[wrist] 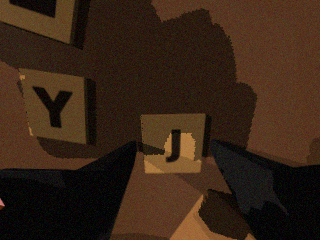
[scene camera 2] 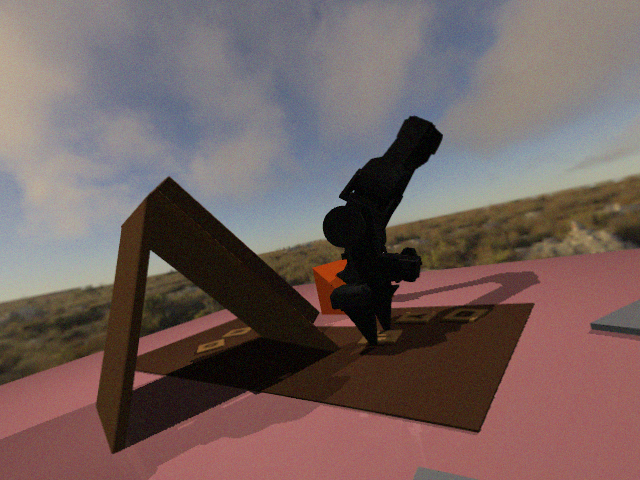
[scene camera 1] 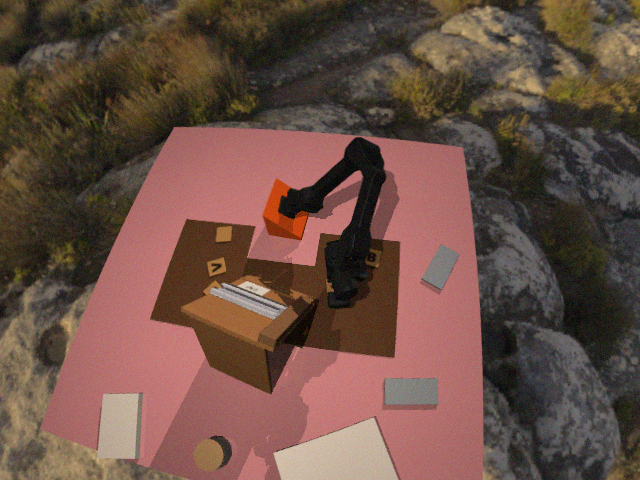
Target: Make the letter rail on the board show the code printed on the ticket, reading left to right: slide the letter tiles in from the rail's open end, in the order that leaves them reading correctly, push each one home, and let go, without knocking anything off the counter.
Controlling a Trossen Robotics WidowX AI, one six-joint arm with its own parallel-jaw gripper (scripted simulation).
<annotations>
white block: scene camera 1 120, 428; not seen in the wrist view (out of frame); not seen in scene camera 2 (out of frame)
</annotations>
